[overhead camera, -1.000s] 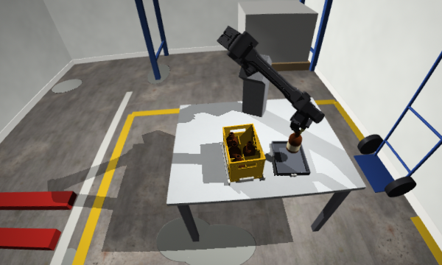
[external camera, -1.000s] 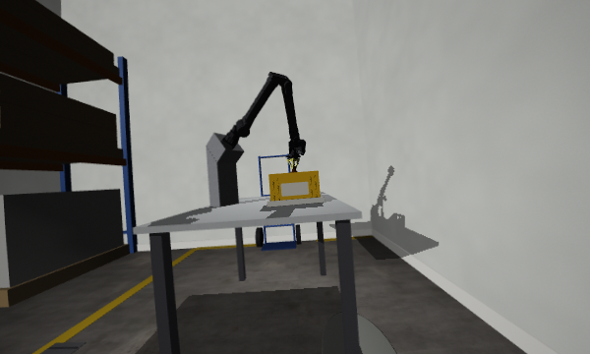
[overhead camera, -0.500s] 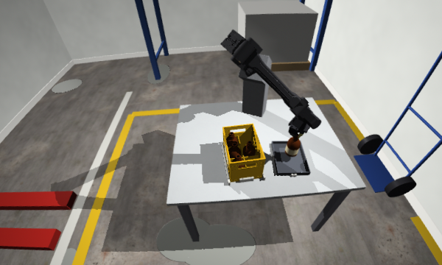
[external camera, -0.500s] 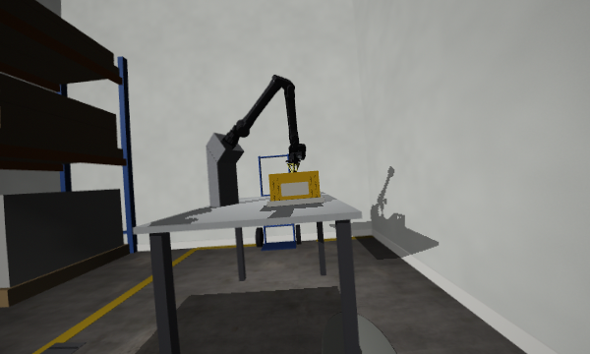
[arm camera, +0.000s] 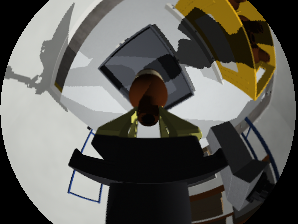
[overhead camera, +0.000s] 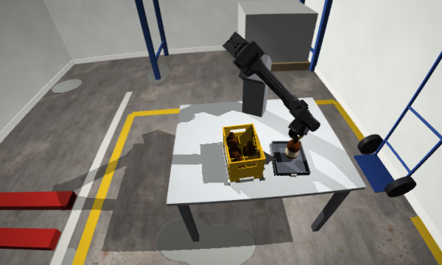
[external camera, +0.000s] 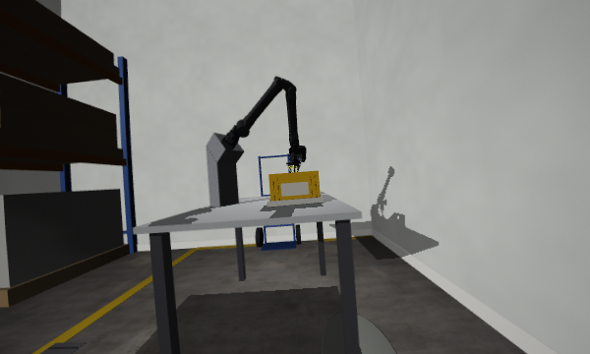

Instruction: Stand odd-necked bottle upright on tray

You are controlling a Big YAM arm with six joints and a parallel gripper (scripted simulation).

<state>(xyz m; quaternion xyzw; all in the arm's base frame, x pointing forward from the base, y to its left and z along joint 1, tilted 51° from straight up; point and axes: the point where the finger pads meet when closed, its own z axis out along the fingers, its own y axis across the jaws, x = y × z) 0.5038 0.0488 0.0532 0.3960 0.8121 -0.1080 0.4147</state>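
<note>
Right now the brown bottle is 60 mm below my hand. Round my hand: dark tray (160 mm below); then crate (270 mm to the right, 130 mm behind, 90 mm below).
</note>
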